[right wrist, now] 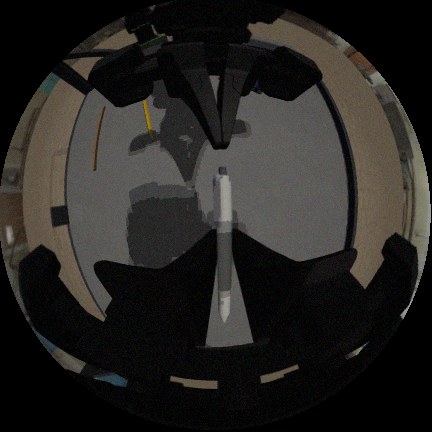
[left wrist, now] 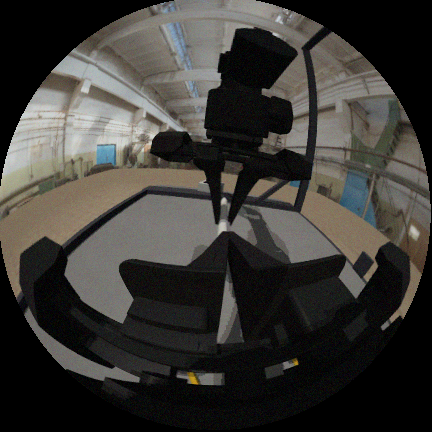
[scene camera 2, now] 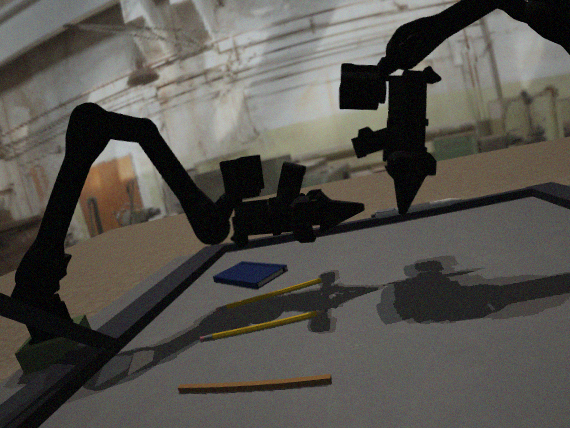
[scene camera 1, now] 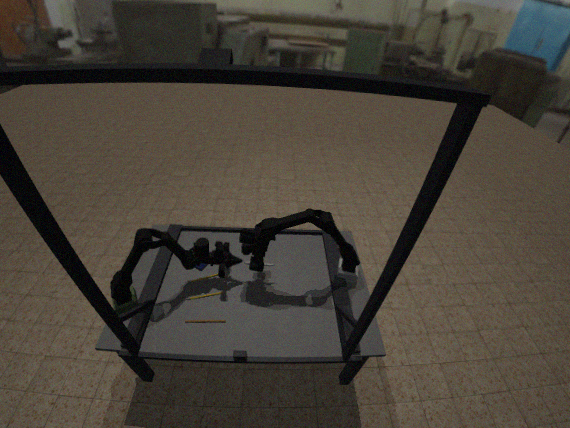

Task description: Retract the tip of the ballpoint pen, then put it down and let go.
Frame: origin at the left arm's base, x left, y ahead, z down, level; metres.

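Seen in the pictures: left gripper, fingertip midpoint: (right wrist: pixel 220 147) (left wrist: pixel 226 236) (scene camera 2: pixel 364 206) (scene camera 1: pixel 242 260); right gripper, fingertip midpoint: (right wrist: pixel 223 234) (left wrist: pixel 222 224) (scene camera 2: pixel 401 213); left arm's base, origin of the base link: (scene camera 1: pixel 123 297); right arm's base, origin of the base link: (scene camera 1: pixel 348 267).
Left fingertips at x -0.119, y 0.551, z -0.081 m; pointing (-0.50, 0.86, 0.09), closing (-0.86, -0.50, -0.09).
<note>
Offsets run from my left fingertips to a thing's top centre. Level surfaces: height alone.
The ballpoint pen {dz +0.009, dx -0.045, dy +0.068 m} (scene camera 1: pixel 269 264) (scene camera 2: pixel 384 213) (left wrist: pixel 223 226) (right wrist: pixel 225 200) has a white barrel, a grey grip part and a dark button {dz +0.014, dx -0.007, dy +0.013 m} (right wrist: pixel 223 170). It lies across my right gripper (scene camera 1: pixel 256 269) (scene camera 2: pixel 403 212), which points down and is shut on the pen's middle above the table. In the right wrist view the pen's white cone is at the bottom; whether a point sticks out is too small to tell. My left gripper (scene camera 1: pixel 240 260) (scene camera 2: pixel 363 206) (left wrist: pixel 226 236) (right wrist: pixel 220 147) is shut and empty. Its tips face the button, a small gap away in the right wrist view.
On the table {dz +0.122 m} (scene camera 1: pixel 285 335) lie a blue notebook {dz +0.109, dx +0.216, dy -0.170 m} (scene camera 2: pixel 245 274), two yellow pencils {dz +0.114, dx +0.079, dy -0.167 m} (scene camera 2: pixel 275 292) {dz +0.113, dx -0.021, dy -0.205 m} (scene camera 2: pixel 265 325) and an orange-brown stick {dz +0.114, dx -0.143, dy -0.255 m} (scene camera 1: pixel 205 321) (scene camera 2: pixel 255 385) (right wrist: pixel 98 140). The notebook and pencils lie near and below my left arm. Dark frame posts (scene camera 1: pixel 425 200) rise at the table's sides.
</note>
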